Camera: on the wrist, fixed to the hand. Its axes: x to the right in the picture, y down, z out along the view.
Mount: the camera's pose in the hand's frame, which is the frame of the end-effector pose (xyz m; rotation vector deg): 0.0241 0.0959 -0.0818 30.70 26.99 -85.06
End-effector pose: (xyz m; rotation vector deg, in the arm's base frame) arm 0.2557 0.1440 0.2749 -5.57 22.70 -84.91
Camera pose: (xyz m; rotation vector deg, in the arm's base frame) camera 0.3216 0.1443 0.1648 29.15 14.87 -174.86
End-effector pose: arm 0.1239 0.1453 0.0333 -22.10 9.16 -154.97
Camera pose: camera 0.1147 0.0525 -0.0549 -16.67 33.68 116.38
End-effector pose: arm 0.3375 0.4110 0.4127 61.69 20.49 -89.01
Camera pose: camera 0.4609 0.4269 0.3813 -78.33 -59.41 123.69
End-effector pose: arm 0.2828 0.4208 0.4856 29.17 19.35 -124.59
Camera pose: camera 0.3657 0.3803 0.3964 -49.24 -16.02 127.42
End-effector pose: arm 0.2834 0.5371 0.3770 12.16 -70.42 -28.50
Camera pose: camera 0.3898 0.6007 0.4101 95.02 -29.79 -72.51
